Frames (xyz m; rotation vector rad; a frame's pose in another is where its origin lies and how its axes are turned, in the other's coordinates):
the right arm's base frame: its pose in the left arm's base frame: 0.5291 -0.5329 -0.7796 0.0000 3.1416 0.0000
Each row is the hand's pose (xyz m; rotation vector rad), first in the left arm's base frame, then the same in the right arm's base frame.
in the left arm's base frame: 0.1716 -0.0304 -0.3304 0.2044 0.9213 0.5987
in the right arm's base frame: 0.3575 0.5025 -0.4492 -0.7064 -2.1088 0.2412
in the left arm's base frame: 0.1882 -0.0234 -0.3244 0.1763 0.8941 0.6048
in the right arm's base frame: 0.3409 0.5095 -0.4552 -0.7191 -2.1359 0.2096
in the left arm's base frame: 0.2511 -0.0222 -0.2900 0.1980 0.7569 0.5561
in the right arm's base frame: 0.2780 0.5107 -0.4896 -0.6882 -2.2822 0.2450
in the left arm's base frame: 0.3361 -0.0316 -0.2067 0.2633 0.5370 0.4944
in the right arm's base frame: 0.1930 0.5013 -0.5729 -0.6523 -2.5051 0.3474
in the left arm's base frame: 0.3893 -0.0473 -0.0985 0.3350 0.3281 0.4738
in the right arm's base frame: 0.1398 0.4856 -0.6811 -0.6640 -2.6983 0.4695
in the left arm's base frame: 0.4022 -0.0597 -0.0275 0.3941 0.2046 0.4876
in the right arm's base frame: 0.1269 0.4732 -0.7521 -0.7075 -2.7961 0.5718
